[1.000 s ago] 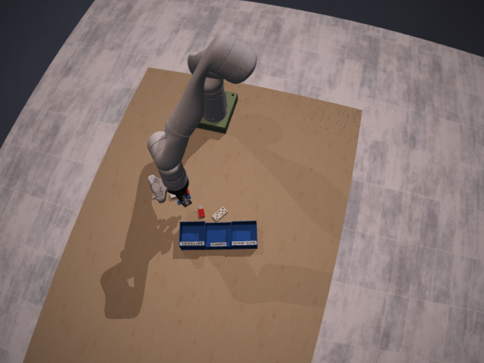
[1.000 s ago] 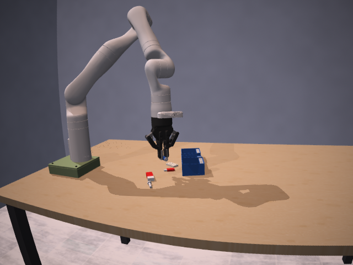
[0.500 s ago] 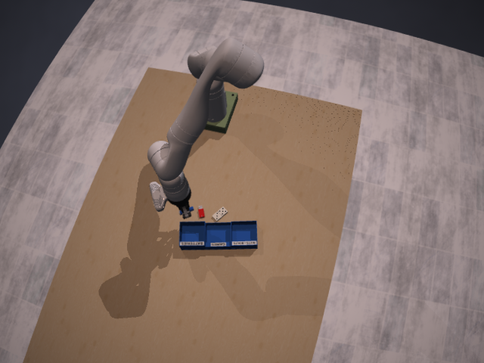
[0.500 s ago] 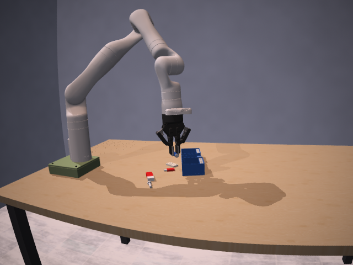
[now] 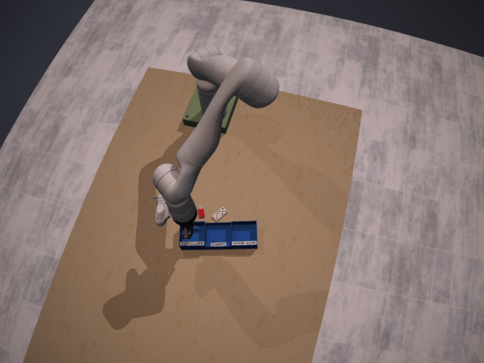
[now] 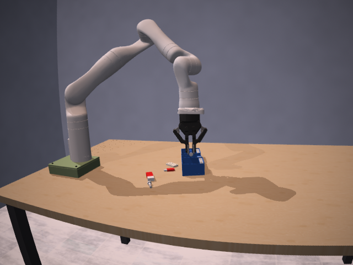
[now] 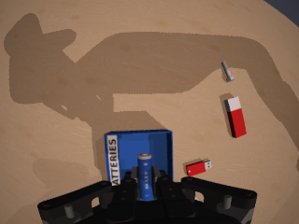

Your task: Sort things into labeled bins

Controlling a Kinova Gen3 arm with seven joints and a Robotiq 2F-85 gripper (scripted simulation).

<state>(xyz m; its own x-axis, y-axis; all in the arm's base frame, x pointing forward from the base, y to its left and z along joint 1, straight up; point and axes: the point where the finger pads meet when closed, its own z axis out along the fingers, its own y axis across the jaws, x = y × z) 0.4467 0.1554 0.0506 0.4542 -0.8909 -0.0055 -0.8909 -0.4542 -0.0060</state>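
Now: hand 110 mm past the white domino, 90 mm above it and 40 mm to the right of it. Also, from my hand: blue battery 20 mm below; blue bin row 80 mm to the left, 70 mm below, 30 mm behind; red object 90 mm below, 90 mm behind, 20 mm to the right.
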